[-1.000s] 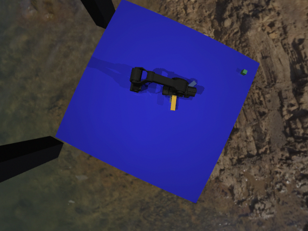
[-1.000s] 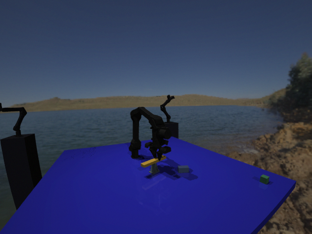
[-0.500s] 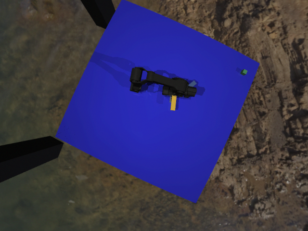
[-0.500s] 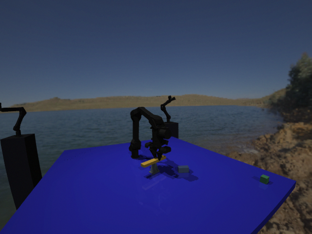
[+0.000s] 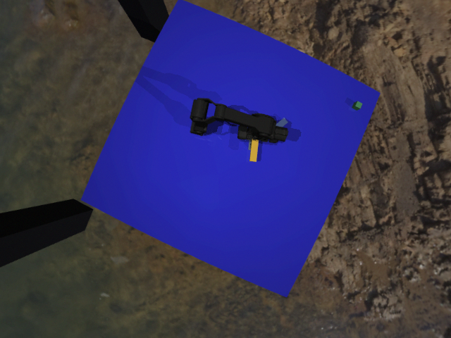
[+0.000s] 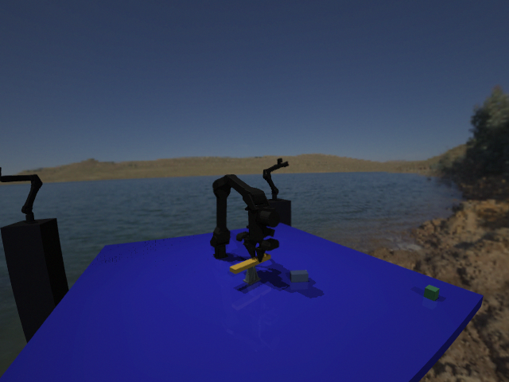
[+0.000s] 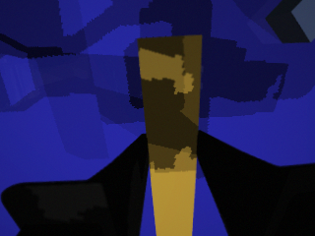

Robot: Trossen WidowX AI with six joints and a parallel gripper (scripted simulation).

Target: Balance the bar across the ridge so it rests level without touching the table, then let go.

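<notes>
Right now the yellow bar is 30 mm to the right of my gripper tip and 10 mm ahead of it. From my gripper tip the other things lie so: light blue block 130 mm to the left, 100 mm ahead, 60 mm below; then small green cube 450 mm ahead, 430 mm to the left, 60 mm below.
</notes>
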